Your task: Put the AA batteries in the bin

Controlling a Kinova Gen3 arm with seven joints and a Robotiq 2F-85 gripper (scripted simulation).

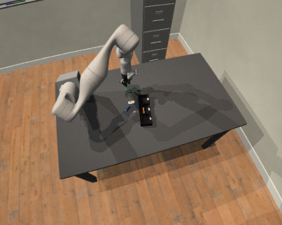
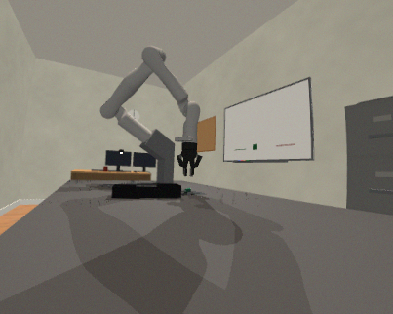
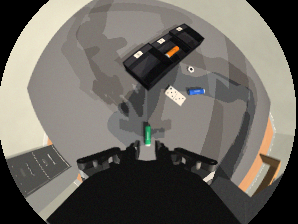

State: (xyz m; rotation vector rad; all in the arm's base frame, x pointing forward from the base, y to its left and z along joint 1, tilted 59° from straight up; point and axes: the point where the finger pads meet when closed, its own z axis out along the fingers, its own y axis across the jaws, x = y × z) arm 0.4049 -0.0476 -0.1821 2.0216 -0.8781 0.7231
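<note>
My hand is 9 cm above the green AA battery. The rest, counted from my hand: grey ring 1 cm ahead, 21 cm to the right, 9 cm below; then white block 1 cm ahead, 12 cm to the right, 9 cm below; then blue AA battery 3 cm behind, 17 cm to the right, 9 cm below.
</note>
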